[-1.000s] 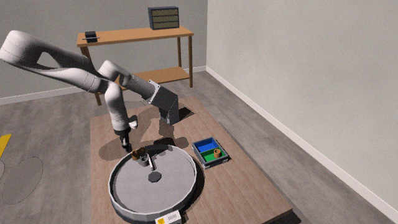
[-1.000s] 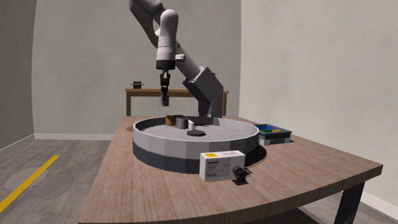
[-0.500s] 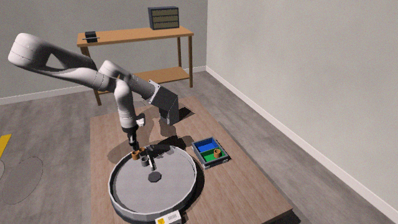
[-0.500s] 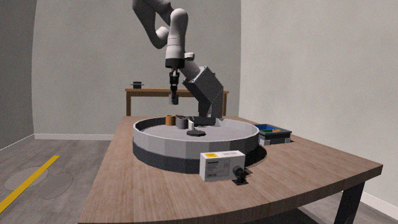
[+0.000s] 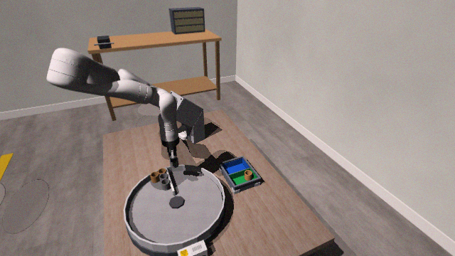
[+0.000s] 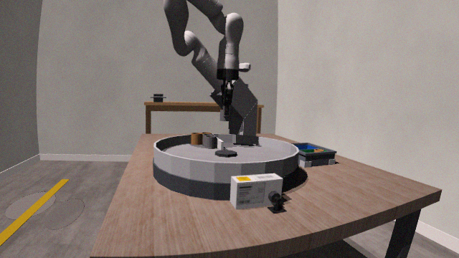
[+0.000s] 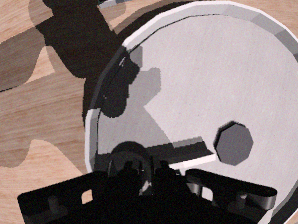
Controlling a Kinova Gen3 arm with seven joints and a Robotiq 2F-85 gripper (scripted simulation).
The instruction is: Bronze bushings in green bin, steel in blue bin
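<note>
Now: hand 300 mm to the right of the tray, 150 mm above it and 80 mm short of it. Also, from my hand: turntable (130 mm ahead, 120 mm below, 40 mm to the right).
</note>
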